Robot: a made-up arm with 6 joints. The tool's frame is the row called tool.
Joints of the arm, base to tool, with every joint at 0 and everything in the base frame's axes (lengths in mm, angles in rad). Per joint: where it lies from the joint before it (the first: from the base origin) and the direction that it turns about. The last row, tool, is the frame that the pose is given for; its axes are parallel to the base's.
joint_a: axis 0 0 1 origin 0 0 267.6
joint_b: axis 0 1 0 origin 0 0 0
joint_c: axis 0 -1 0 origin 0 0 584.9
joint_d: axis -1 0 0 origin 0 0 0
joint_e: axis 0 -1 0 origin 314.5 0 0
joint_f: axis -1 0 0 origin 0 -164.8 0
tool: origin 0 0 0
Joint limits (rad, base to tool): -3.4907..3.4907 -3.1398..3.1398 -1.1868..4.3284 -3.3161..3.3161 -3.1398..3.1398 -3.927..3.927
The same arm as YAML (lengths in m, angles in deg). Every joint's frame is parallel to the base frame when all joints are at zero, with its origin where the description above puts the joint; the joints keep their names.
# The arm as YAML. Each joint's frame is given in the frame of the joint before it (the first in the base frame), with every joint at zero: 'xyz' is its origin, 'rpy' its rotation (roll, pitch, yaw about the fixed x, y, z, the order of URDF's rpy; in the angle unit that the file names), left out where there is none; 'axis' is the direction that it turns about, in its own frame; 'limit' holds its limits. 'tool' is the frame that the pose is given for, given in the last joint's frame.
units:
  length: m
  angle: deg
joints:
  - name: joint_a
    type: revolute
    origin:
      xyz: [0.0, 0.0, 0.2676]
    axis: "+z"
    limit:
      lower: -200.0
      upper: 200.0
  - name: joint_b
    type: revolute
    origin:
      xyz: [0.0, 0.0, 0.0]
    axis: "+y"
    limit:
      lower: -179.9
      upper: 179.9
  - name: joint_c
    type: revolute
    origin:
      xyz: [0.0, 0.0, 0.5849]
    axis: "-y"
    limit:
      lower: -68.0
      upper: 248.0
  - name: joint_d
    type: revolute
    origin:
      xyz: [0.0, 0.0, 0.0]
    axis: "-x"
    limit:
      lower: -190.0
      upper: 190.0
  - name: joint_e
    type: revolute
    origin:
      xyz: [0.3145, 0.0, 0.0]
    axis: "-y"
    limit:
      lower: -179.9
      upper: 179.9
  - name: joint_f
    type: revolute
    origin:
      xyz: [0.0, -0.1648, 0.0]
    axis: "-x"
    limit:
      lower: -225.0
      upper: 225.0
tool:
  origin:
    xyz: [0.0, 0.0, 0.0]

